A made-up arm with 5 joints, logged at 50 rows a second.
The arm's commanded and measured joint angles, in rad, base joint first. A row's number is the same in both.
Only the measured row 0 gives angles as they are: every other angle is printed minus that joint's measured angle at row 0.
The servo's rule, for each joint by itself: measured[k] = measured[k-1] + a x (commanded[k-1-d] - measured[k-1]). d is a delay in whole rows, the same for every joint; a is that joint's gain. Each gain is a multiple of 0.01, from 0.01 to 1. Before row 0 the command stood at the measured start. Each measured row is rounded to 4 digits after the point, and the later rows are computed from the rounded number. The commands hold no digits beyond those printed.
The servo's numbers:
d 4
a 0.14 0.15 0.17 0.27 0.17
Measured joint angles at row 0:
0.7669, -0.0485, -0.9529, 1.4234, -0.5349
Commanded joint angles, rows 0 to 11:
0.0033, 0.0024, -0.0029, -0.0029, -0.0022
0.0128, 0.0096, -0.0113, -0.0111, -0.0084
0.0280, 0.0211, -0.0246, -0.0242, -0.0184
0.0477, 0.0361, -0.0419, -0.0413, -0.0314
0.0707, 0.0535, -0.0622, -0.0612, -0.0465
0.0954, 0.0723, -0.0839, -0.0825, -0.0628
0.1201, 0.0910, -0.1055, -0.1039, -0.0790
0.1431, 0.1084, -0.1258, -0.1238, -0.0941
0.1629, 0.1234, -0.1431, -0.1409, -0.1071
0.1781, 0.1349, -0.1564, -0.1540, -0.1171
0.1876, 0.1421, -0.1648, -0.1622, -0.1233
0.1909, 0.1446, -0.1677, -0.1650, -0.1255
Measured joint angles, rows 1 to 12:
0.0000, 0.0000, 0.0000, 0.0000, 0.0000
0.0000, 0.0000, 0.0000, 0.0000, 0.0000
0.0000, 0.0000, 0.0000, 0.0000, 0.0000
0.0000, 0.0000, 0.0000, 0.0000, 0.0000
0.0005, 0.0004, -0.0005, -0.0008, -0.0004
0.0022, 0.0018, -0.0023, -0.0036, -0.0018
0.0058, 0.0047, -0.0061, -0.0092, -0.0046
0.0117, 0.0094, -0.0122, -0.0179, -0.0092
0.0200, 0.0160, -0.0207, -0.0296, -0.0155
0.0306, 0.0244, -0.0314, -0.0439, -0.0235
0.0431, 0.0344, -0.0440, -0.0601, -0.0329
0.0571, 0.0455, -0.0579, -0.0773, -0.0433

